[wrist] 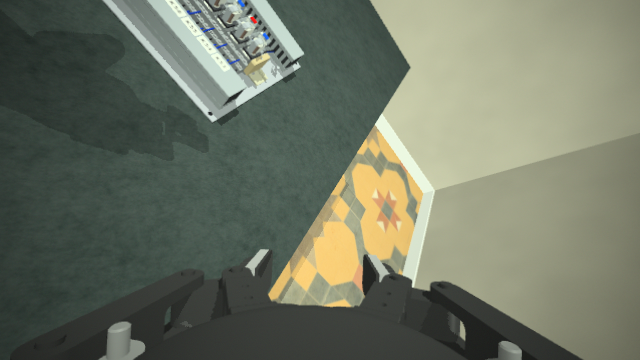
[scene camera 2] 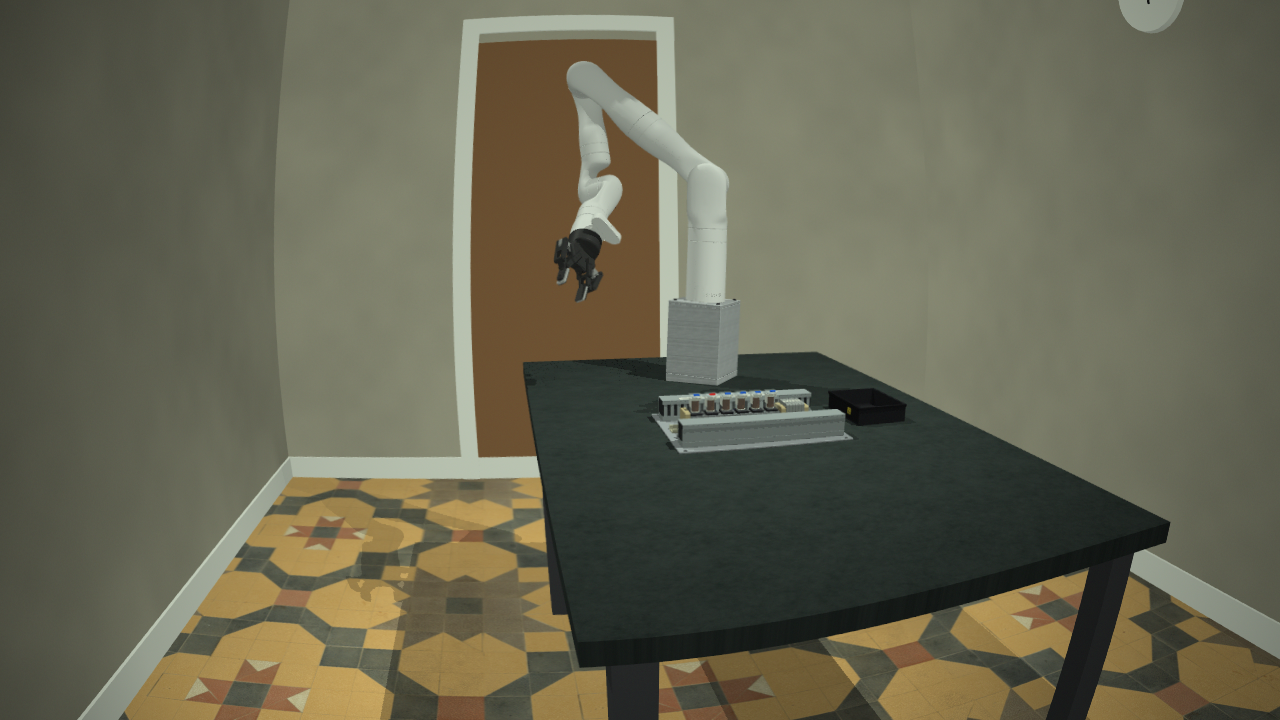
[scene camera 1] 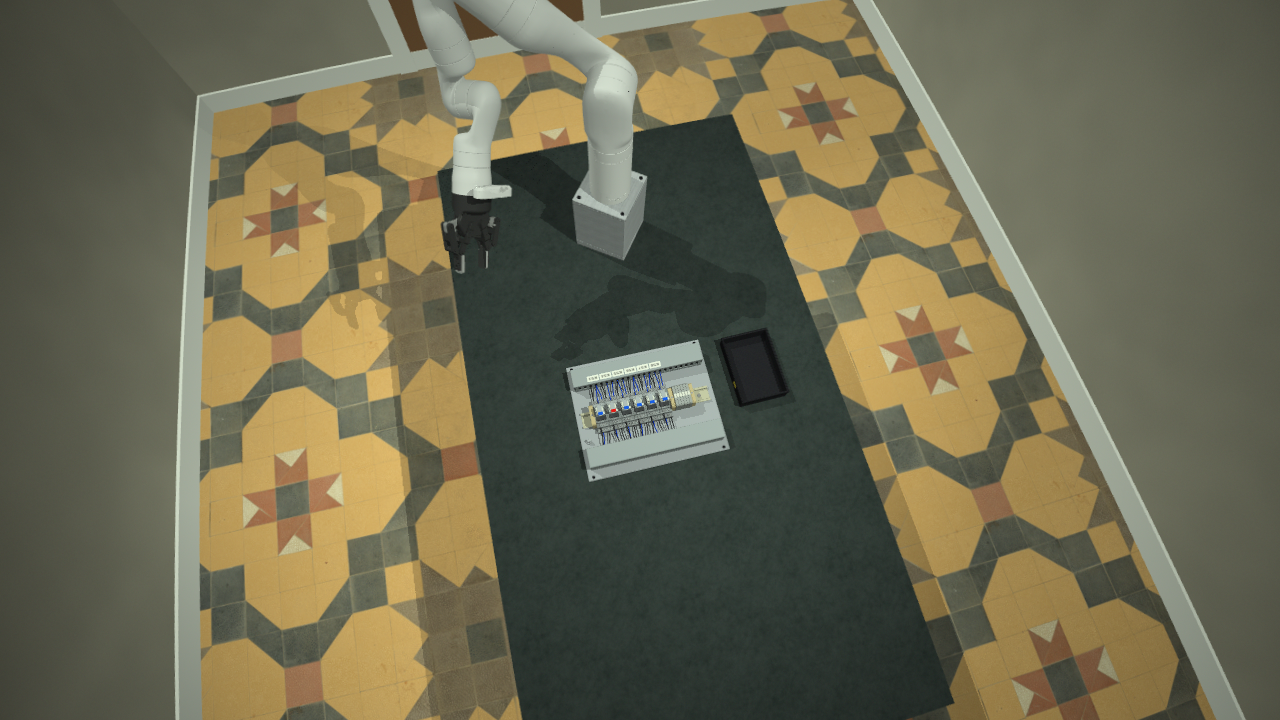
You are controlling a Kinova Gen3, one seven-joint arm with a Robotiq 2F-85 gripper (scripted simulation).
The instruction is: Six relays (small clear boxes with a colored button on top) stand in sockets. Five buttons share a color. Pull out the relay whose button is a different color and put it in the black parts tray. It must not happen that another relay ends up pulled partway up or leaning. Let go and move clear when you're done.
In view: my gripper [scene camera 1: 471, 270] and a black parts tray [scene camera 1: 751, 355].
The black parts tray is seen too in scene camera 2 [scene camera 2: 887, 409]. My gripper is seen too in the wrist view [wrist: 317, 268] and in scene camera 2 [scene camera 2: 570, 292]. The wrist view misses the black parts tray: it is out of frame.
